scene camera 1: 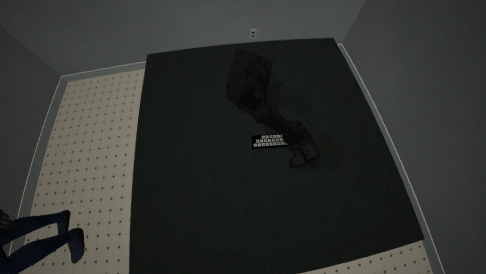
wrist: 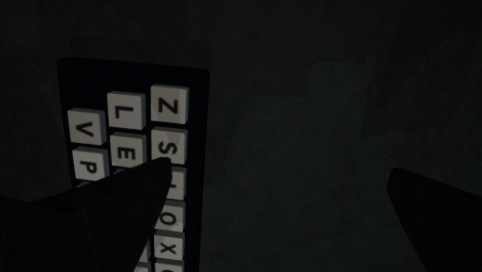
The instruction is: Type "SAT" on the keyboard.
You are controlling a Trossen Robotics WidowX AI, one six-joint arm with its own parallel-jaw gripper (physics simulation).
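Pixels of known places: gripper, between the fingertips: (scene camera 1: 288, 151) (wrist: 280, 173); arm's base, origin of its link: (scene camera 1: 259, 67).
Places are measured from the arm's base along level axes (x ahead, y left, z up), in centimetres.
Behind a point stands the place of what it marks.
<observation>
The black keyboard (scene camera 1: 257, 141) {y -11.3, x 24.8, z -20.7 cm} (wrist: 125, 77) {y 4.6, x 30.3, z -21.2 cm} with white letter keys lies on the dark table, its right end partly hidden by the arm in the scene view. In the wrist view it stands at the left, turned sideways. The S key (wrist: 168, 145) {y 1.4, x 31.4, z -20.7 cm} shows between the Z key (wrist: 169, 104) {y 3.1, x 32.0, z -20.7 cm} and a mostly covered key. My gripper (scene camera 1: 304, 157) (wrist: 280, 173) {y -0.5, x 35.8, z -19.6 cm} is open and empty. Its left finger crosses in front of the keys, with its tip overlapping the lower edge of S. The right finger is off the keyboard's side. Height above the keys is unclear. The A and T keys cannot be made out.
The dark table (scene camera 1: 210, 210) {y -43.4, x 44.9, z -22.3 cm} extends around the keyboard. The arm's base (scene camera 1: 250, 75) stands at the table's far side. A person's legs (scene camera 1: 40, 240) in blue show at the lower left, beside the table. The walls stand behind and at the sides.
</observation>
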